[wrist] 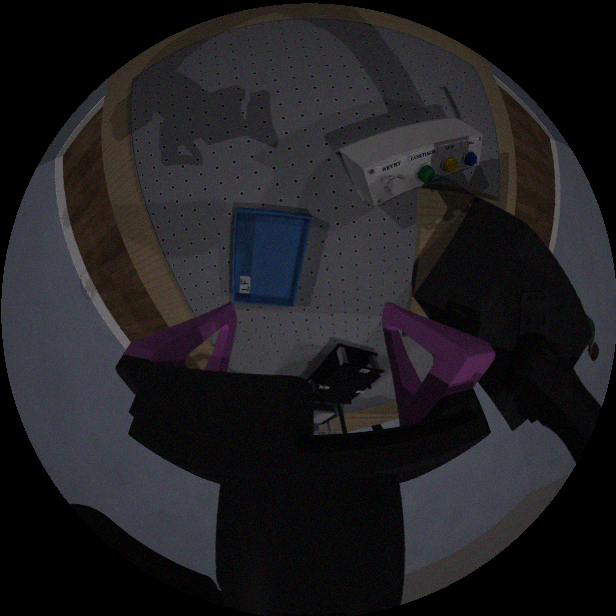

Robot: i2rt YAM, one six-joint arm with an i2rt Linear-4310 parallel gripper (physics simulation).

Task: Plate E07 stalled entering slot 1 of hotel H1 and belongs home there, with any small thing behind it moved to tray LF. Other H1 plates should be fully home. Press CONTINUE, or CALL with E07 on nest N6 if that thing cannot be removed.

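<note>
My gripper has two purple fingers spread wide apart with nothing between them; it is open and high above the perforated board. A blue tray with a small white label lies just beyond the fingertips and looks empty. A white button box stands at the upper right, with a white knob, a green button, a yellow button and a blue button. A dark rack-like object sits low between the fingers, partly hidden by my wrist. I cannot make out plate E07 or any small thing.
A large black block stands at the right, beside the button box. The grey perforated board lies on a wooden table whose edges curve around left and right. The scene is dim, with dark arm shadows across the board's far side.
</note>
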